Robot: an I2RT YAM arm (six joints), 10 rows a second.
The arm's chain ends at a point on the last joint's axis. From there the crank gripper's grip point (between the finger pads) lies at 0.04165 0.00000 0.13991 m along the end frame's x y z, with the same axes.
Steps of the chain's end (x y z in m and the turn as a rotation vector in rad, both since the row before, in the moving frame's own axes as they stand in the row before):
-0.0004, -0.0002, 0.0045, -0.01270, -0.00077, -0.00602
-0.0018, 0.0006, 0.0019, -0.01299, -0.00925, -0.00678
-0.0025, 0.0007, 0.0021, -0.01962, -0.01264, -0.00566
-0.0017, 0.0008, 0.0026, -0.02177, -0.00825, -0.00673
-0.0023, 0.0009, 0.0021, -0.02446, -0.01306, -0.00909
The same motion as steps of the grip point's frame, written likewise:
-0.0005, 0.0013, 0.0045, -0.01270, -0.00077, -0.00602
-0.0031, 0.0021, 0.0023, -0.01299, -0.00925, -0.00678
-0.0043, 0.0032, 0.0026, -0.01962, -0.01264, -0.00566
-0.0028, 0.0036, 0.0029, -0.02177, -0.00825, -0.00673
-0.0041, 0.0040, 0.0026, -0.02446, -0.01306, -0.00909

